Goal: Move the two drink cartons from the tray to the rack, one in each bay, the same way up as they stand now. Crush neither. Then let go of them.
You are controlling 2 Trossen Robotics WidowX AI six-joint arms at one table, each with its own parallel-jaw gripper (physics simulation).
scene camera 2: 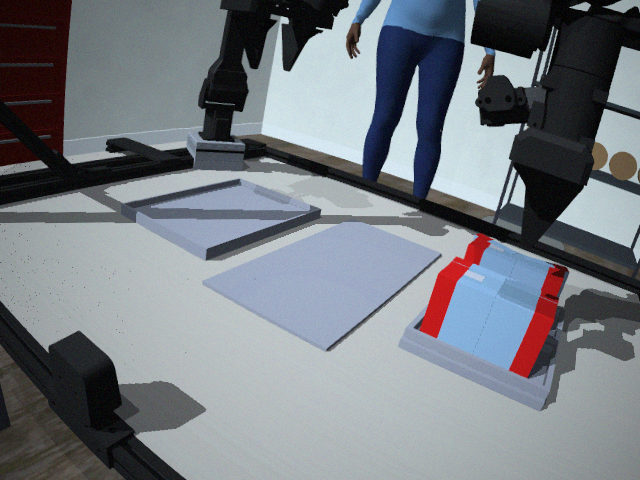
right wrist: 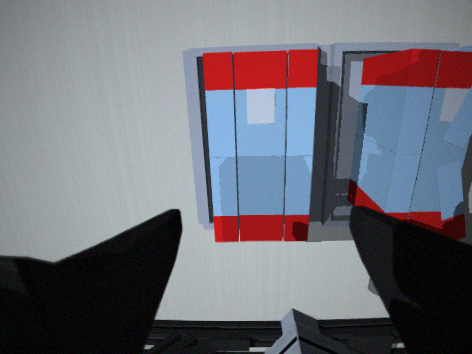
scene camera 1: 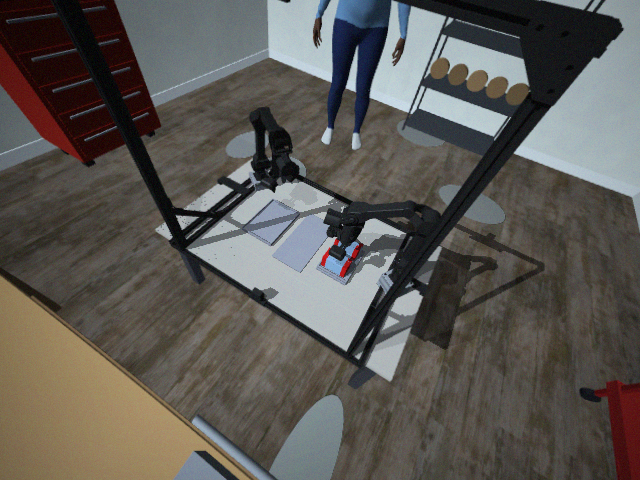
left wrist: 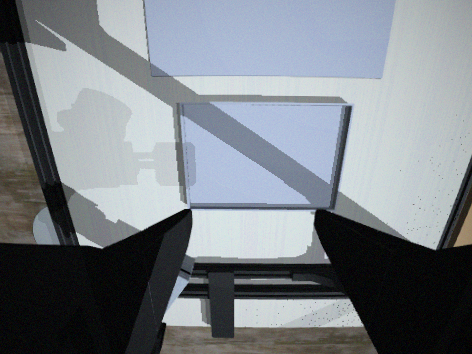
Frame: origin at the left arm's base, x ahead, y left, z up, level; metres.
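Seen in the pictures: left gripper, fingertip midpoint: (scene camera 2: 270,70) (scene camera 1: 278,187) (left wrist: 253,216); right gripper, fingertip midpoint: (scene camera 2: 530,236) (right wrist: 265,218); left arm's base at its link origin: (scene camera 2: 215,137) (scene camera 1: 260,176).
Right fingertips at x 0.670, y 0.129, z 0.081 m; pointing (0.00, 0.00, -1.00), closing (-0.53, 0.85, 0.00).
Offsets run from my right fingertips to a thing's top centre. "pt": to the spot under its first point.
Two blue cartons with red end bands sit in the two bays of the grey rack {0.032 m back, 0.043 m left, 0.117 m down} (scene camera 2: 465,367) (right wrist: 194,140). The front carton {0.009 m back, 0.005 m right, 0.058 m down} (scene camera 2: 480,315) (right wrist: 260,145) looks square in its bay. The other carton {0.070 m back, 0.093 m left, 0.058 m down} (scene camera 2: 516,268) (right wrist: 395,145) looks slightly tilted in the right wrist view and is partly cut off there. My right gripper (scene camera 1: 341,250) (right wrist: 265,218) is open and empty above the end of the front carton; one finger is hidden in scene camera 2. My left gripper (scene camera 1: 266,187) (scene camera 2: 270,68) (left wrist: 253,216) is open and empty, high near the tray {0.379 m back, 0.176 m right, 0.121 m down} (scene camera 2: 170,240) (left wrist: 250,207), which holds no carton.
A flat grey-blue panel (scene camera 1: 302,245) (scene camera 2: 320,284) (left wrist: 270,35) lies between the tray and the rack. Black frame rails edge the table, and a small black block {pt 0.005 m ahead, 0.380 m right, 0.082 m down} (scene camera 1: 258,294) (scene camera 2: 85,379) stands on the front rail. A person (scene camera 1: 357,67) stands behind the table.
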